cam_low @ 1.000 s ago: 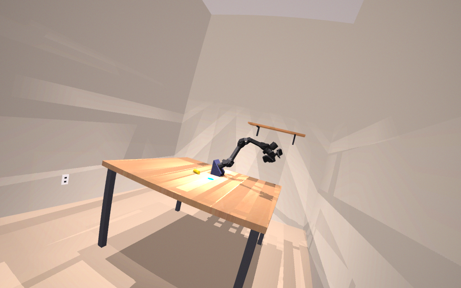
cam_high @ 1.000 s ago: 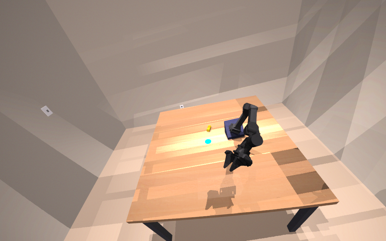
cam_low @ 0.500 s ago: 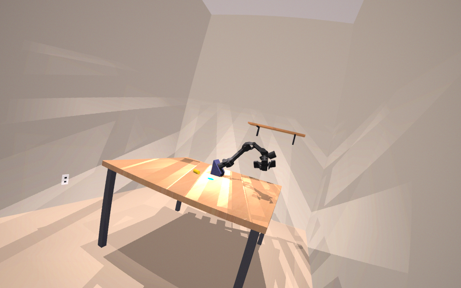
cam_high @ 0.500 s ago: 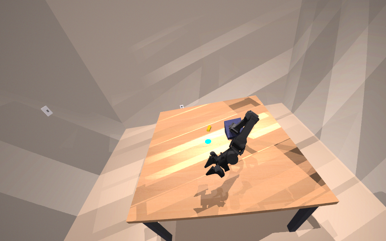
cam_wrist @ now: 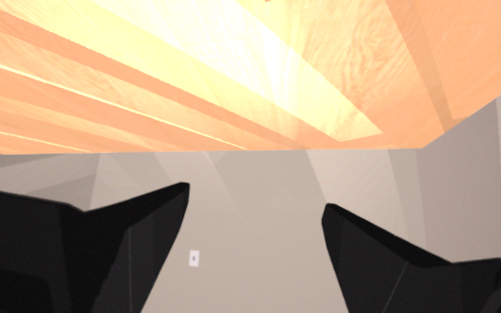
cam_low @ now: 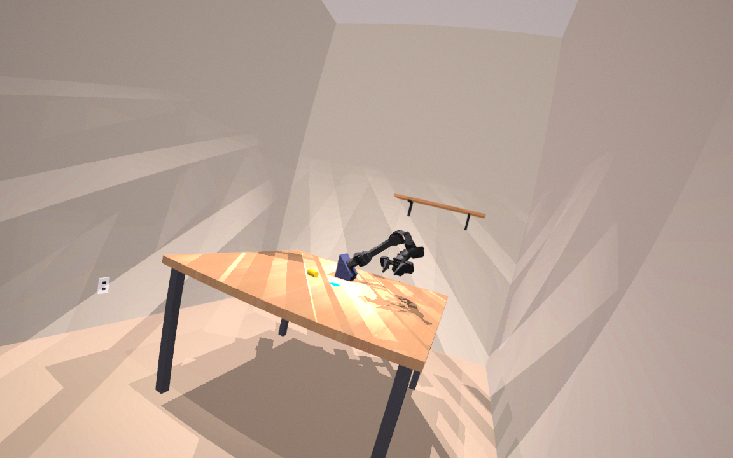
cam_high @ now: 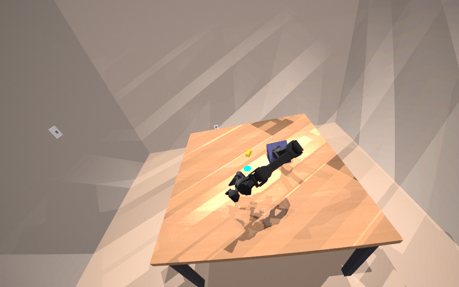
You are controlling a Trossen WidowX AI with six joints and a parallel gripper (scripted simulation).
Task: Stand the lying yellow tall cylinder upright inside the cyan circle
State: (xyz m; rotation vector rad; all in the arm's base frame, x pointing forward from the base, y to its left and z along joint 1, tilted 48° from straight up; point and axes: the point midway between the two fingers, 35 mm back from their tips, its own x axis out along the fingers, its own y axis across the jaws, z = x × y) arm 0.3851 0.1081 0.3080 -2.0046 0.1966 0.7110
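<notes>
Now: gripper tip 45 cm to the left of the yellow tall cylinder, 22 cm past it and 16 cm above it. Round my gripper tip: cyan circle 29 cm to the right, 17 cm below, 17 cm behind.
</notes>
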